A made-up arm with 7 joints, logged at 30 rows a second.
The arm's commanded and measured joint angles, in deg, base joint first. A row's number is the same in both.
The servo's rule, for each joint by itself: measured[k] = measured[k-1] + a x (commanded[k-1-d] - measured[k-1]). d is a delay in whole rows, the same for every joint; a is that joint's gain. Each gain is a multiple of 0.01, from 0.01 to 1. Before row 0 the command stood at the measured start. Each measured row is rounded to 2 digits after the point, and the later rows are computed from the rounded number. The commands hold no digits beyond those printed.
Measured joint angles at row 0:
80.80 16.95 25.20 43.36 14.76 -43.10 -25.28
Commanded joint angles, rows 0 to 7:
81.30 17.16 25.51 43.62 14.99 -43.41 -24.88
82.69 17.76 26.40 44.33 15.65 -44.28 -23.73
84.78 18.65 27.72 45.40 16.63 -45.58 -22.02
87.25 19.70 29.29 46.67 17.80 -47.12 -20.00
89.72 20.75 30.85 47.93 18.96 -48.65 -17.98
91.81 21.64 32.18 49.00 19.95 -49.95 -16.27
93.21 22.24 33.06 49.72 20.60 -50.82 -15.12
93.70 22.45 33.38 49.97 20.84 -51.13 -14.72
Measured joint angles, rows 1 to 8:
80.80 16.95 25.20 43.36 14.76 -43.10 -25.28
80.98 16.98 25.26 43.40 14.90 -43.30 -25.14
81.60 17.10 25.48 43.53 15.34 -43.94 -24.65
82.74 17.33 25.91 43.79 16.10 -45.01 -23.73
84.36 17.69 26.55 44.19 17.10 -46.38 -22.42
86.29 18.15 27.37 44.71 18.20 -47.86 -20.87
88.28 18.67 28.28 45.31 19.23 -49.22 -19.26
90.05 19.21 29.19 45.93 20.04 -50.26 -17.81
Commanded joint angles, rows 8 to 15:
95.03 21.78 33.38 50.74 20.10 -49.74 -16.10
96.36 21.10 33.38 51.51 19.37 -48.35 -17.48
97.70 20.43 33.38 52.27 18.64 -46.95 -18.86
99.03 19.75 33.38 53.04 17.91 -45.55 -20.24
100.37 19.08 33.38 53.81 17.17 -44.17 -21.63
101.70 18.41 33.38 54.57 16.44 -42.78 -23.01
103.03 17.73 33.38 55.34 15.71 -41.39 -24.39
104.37 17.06 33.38 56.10 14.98 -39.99 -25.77
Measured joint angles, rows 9 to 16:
91.36 19.70 29.99 46.50 20.51 -50.83 -16.73
92.68 20.01 30.63 47.09 20.27 -50.12 -16.51
94.00 20.17 31.15 47.71 19.74 -48.97 -16.85
95.33 20.21 31.57 48.35 19.09 -47.66 -17.55
96.66 20.14 31.91 49.01 18.39 -46.29 -18.49
98.00 19.98 32.19 49.68 17.67 -44.91 -19.59
99.33 19.74 32.42 50.36 16.94 -43.53 -20.79
100.66 19.44 32.60 51.06 16.21 -42.14 -22.05

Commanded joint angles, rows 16 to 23:
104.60 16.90 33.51 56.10 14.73 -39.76 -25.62
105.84 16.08 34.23 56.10 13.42 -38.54 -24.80
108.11 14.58 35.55 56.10 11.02 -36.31 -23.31
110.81 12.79 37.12 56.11 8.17 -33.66 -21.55
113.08 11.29 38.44 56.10 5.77 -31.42 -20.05
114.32 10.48 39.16 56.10 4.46 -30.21 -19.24
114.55 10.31 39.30 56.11 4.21 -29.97 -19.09
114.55 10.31 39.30 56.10 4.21 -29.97 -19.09
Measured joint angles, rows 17 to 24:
102.00 19.08 32.75 51.77 15.48 -40.74 -23.35
102.94 18.75 32.89 52.38 15.04 -40.10 -24.14
103.98 18.35 33.14 52.90 14.08 -39.09 -24.37
105.47 17.78 33.60 53.35 12.27 -37.28 -24.00
107.39 17.03 34.27 53.74 9.85 -34.93 -23.14
109.44 16.17 35.06 54.07 7.44 -32.65 -22.06
111.20 15.32 35.84 54.35 5.68 -31.06 -21.07
112.41 14.57 36.50 54.60 4.81 -30.35 -20.38

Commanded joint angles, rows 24 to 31:
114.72 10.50 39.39 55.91 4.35 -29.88 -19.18
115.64 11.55 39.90 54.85 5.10 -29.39 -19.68
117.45 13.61 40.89 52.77 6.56 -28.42 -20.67
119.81 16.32 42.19 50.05 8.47 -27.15 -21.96
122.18 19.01 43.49 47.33 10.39 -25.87 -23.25
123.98 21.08 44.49 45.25 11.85 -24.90 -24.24
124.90 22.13 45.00 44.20 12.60 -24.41 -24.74
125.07 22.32 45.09 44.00 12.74 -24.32 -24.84
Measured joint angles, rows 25 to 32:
113.18 13.93 37.03 54.81 4.46 -30.10 -19.93
113.73 13.42 37.48 54.96 4.40 -29.96 -19.67
114.42 13.14 37.94 54.94 4.81 -29.59 -19.67
115.51 13.21 38.50 54.64 5.84 -28.83 -20.02
117.06 13.68 39.20 54.00 7.39 -27.74 -20.70
118.90 14.48 40.02 53.07 9.16 -26.52 -21.59
120.73 15.47 40.87 51.98 10.75 -25.47 -22.52
122.23 16.47 41.65 50.89 11.84 -24.78 -23.30

